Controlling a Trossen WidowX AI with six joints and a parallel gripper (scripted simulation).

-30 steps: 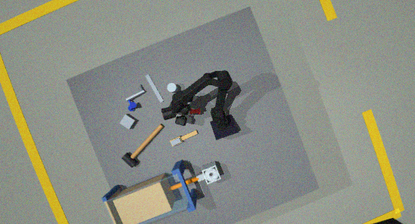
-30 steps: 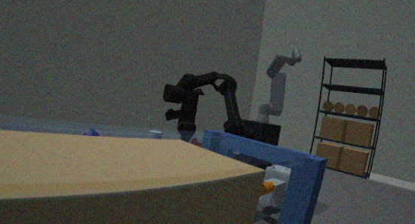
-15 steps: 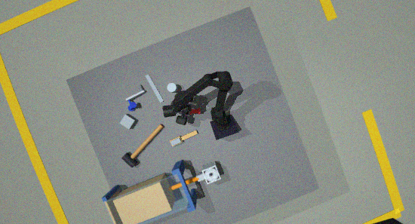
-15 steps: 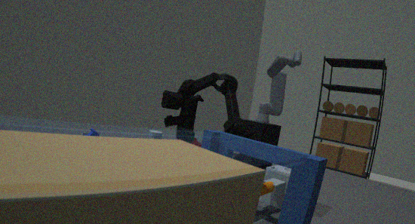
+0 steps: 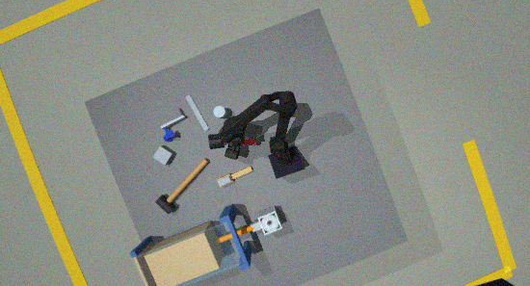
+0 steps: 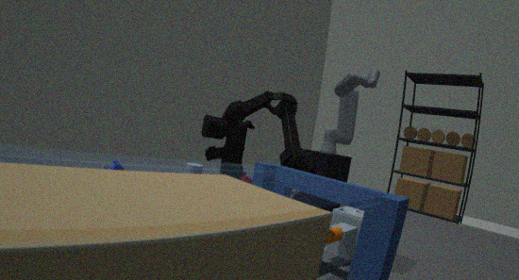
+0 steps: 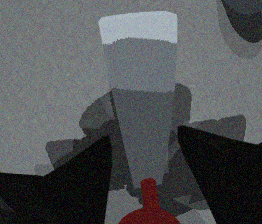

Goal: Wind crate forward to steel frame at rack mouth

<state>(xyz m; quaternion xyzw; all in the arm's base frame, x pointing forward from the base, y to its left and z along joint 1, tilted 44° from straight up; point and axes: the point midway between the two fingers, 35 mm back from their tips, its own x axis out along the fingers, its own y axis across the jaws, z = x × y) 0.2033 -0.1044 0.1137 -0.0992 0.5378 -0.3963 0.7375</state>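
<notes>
The red knob lies 5 cm behind my gripper tip, 3 cm to the left of it and 3 cm above it. The rest, counted from my gripper tip: brush 18 cm to the left, 7 cm ahead; then grey bar 17 cm to the right, 17 cm ahead, 1 cm below; then winch handle 2 cm above, 1 cm behind.
</notes>
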